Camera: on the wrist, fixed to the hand. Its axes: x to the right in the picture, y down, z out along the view.
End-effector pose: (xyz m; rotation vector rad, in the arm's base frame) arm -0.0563 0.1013 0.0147 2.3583 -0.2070 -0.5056
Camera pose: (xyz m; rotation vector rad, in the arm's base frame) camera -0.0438 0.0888 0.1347 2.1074 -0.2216 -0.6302
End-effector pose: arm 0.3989 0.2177 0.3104 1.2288 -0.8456 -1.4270
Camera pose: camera 0.4963 0.2261 0.3822 0.9679 -0.7568 -1.5458
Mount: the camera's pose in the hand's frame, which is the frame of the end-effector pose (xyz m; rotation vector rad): -0.0211 0.0900 -0.0785 -0.2238 -0.1232 0.0228
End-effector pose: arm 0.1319 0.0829 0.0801 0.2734 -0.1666 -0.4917
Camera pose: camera 0.1708 0.1864 0.0304 0.0223 -0.2324 -0.5001
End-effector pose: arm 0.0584 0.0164 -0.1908 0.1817 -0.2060 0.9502
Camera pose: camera -0.0199 0.0702 -0.2662 0.0316 -0.4264 0.9320
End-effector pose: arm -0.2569 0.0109 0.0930 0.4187 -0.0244 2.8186
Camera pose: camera -0.2856 -0.0766 0.0141 0.5404 -0.3685 2.7665
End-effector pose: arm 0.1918 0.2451 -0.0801 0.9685 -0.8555 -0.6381
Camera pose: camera 0.2556 0.3353 -0.0300 0.7223 -0.8816 -0.7627
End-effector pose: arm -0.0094 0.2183 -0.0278 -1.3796 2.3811 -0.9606
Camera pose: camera -0.0988 0.3002 -0.0282 -1.4371 2.4638 -0.5984
